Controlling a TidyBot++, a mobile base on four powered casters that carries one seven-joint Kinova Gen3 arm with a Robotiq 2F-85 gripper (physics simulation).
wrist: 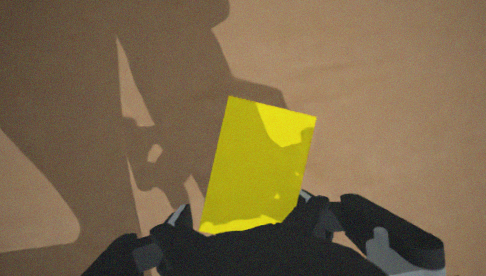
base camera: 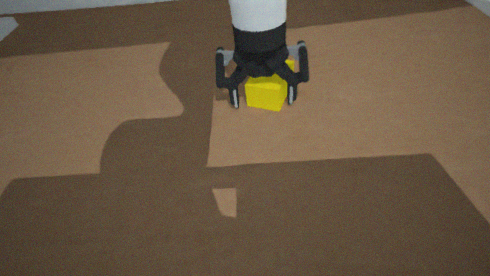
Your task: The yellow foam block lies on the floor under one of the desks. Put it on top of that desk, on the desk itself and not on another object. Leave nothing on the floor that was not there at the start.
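Places are measured from the arm's base along level axes (x left, y back, z up), in millimetres.
Where they show: gripper, fingertip midpoint: [wrist: 240,206] [base camera: 263,103].
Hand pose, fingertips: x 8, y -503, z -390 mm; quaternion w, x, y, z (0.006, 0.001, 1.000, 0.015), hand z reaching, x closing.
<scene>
After its pixels a point has its place.
The yellow foam block [base camera: 265,96] @[x 3, y -493, z -368 mm] [wrist: 256,167] @[x -7, y -542, z -351 mm] lies on the brown floor, partly in shadow. In the wrist view it is turned slightly against the gripper, and its near end is hidden by the gripper body. My gripper [base camera: 263,104] @[x 8, y -503, z -390 mm] [wrist: 240,206] @[x 8, y -503, z -390 mm] is open and points down over the block. One fingertip is on each side of the block, with a gap to its left side in both views; in the wrist view the right fingertip is very close to the block's edge. Nothing is held. No desk top shows in either view.
The wood-brown floor [base camera: 350,110] @[x -135, y -474, z -396 mm] [wrist: 400,100] @[x -165, y -574, z -396 mm] carries broad dark shadows at the front, left and back in the base view. A pale wall [base camera: 75,5] @[x 566, y -1029, z -386 mm] runs along the top left edge, and a light grey thing [base camera: 7,27] @[x 697, y -895, z -383 mm] is partly visible at the far left.
</scene>
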